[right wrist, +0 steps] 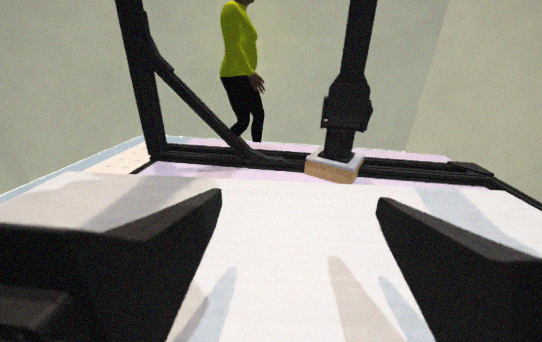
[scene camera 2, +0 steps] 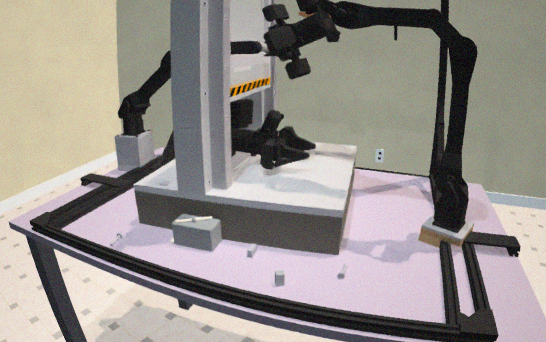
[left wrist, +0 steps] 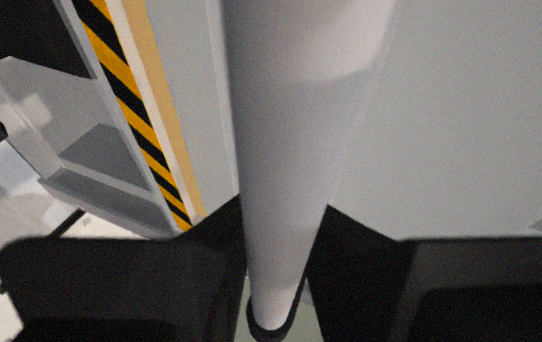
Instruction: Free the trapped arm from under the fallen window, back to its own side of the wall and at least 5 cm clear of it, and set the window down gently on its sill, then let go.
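Places are measured from the left arm's base along level axes (x ahead, y left, z up), in centimetres.
Where they show: right gripper, fingertip midpoint: (right wrist: 298, 200) (scene camera 2: 312, 151); left arm's base, origin of the base link: (right wrist: 336, 155) (scene camera 2: 449, 223); right arm's base, origin of the base link: (scene camera 2: 133, 133).
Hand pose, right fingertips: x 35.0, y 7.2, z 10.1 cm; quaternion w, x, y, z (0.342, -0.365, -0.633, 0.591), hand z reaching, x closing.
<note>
Each offset is from my right fingertips to the top centre of the thing. "pt": to the spot under its first point.
The window @(pt dx +12.9, dy +8.2, dz +19.8 cm) (scene camera 2: 250, 67) (left wrist: 450, 140) hangs raised in the grey wall frame (scene camera 2: 189, 100); its lower edge has a black and yellow stripe. My left gripper (scene camera 2: 267, 47) (left wrist: 273, 200) is shut on the window's handle (scene camera 2: 245, 47) (left wrist: 300, 100), a round bar, pale in the left wrist view with a black end. My right arm passes through the opening under the striped edge. My right gripper (scene camera 2: 309, 151) (right wrist: 298, 200) is open and empty, low over the white slab (scene camera 2: 300, 195) (right wrist: 280, 240), on the picture's right side of the wall. The wall post hides part of the right arm.
A grey block (scene camera 2: 197, 236) with a pale stick on top stands before the slab. Small grey pieces @(dx -18.4, dy +28.9, dz -11.5 cm) (scene camera 2: 279, 278) @(dx -7.7, dy +25.8, dz -12.4 cm) (scene camera 2: 252, 250) @(dx -24.3, dy +18.4, dz -12.7 cm) (scene camera 2: 342, 271) lie nearby. Black rails (scene camera 2: 240, 295) edge the table. The left arm's base stands at the right. A person (right wrist: 240, 45) is beyond the table.
</note>
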